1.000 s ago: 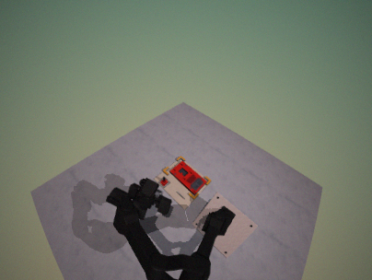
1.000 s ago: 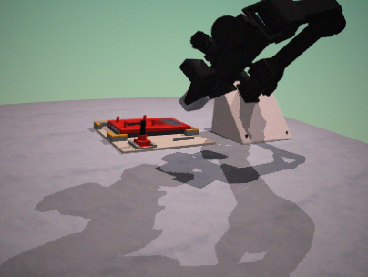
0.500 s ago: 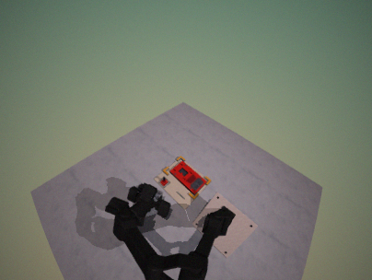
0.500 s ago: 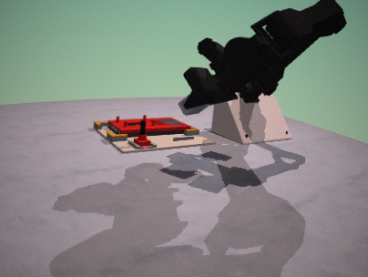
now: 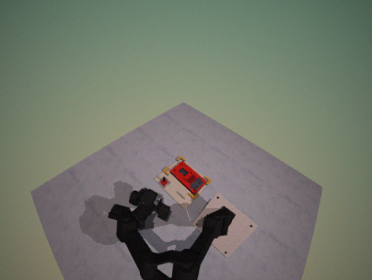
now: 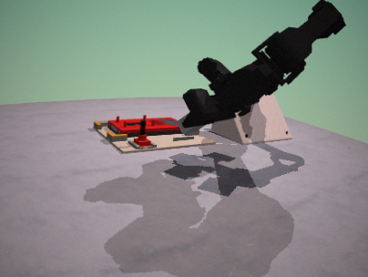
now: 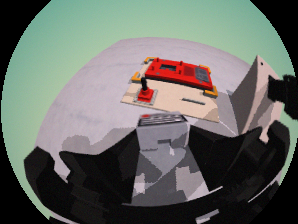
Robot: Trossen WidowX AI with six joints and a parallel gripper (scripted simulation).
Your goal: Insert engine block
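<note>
The black upright peg is 10 cm to the right of my gripper tip, 5 cm ahead of it and 4 cm below it. Also, from my gripper tip: tan base plate (20 cm to the right, 6 cm below, 1 cm behind); then grey engine block (1 cm to the left).
</note>
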